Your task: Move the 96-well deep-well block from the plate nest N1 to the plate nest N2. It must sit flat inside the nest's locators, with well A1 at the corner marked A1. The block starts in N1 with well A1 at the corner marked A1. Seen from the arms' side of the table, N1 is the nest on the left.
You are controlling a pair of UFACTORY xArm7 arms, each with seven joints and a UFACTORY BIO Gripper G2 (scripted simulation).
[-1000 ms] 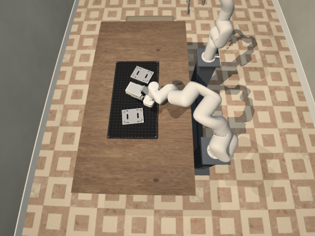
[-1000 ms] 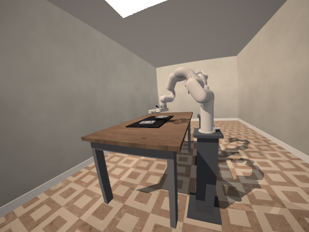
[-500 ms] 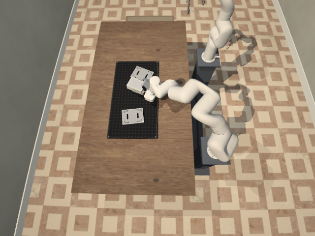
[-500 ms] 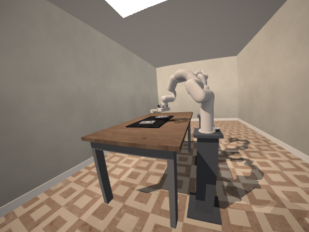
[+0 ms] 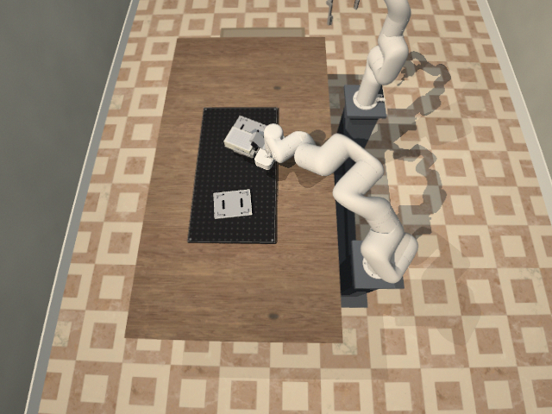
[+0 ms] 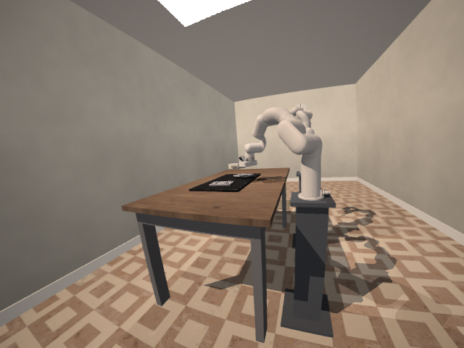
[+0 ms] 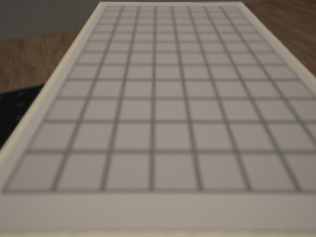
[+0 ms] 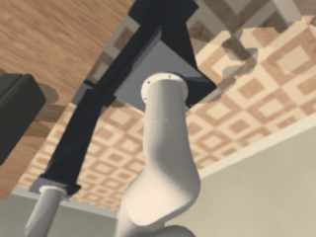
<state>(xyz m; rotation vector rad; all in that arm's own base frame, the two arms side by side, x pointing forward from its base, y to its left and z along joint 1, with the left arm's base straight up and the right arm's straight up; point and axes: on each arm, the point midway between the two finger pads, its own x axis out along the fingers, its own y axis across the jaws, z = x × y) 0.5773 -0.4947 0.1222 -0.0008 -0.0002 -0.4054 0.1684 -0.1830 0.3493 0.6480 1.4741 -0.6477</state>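
Observation:
Right now the nest N2 is 13 cm to the right of my left hand and 10 cm below it. From my left hand the other things lie so: nest N1: 4 cm ahead, 25 cm to the left, 10 cm below; white deep-well block: 1 cm ahead.

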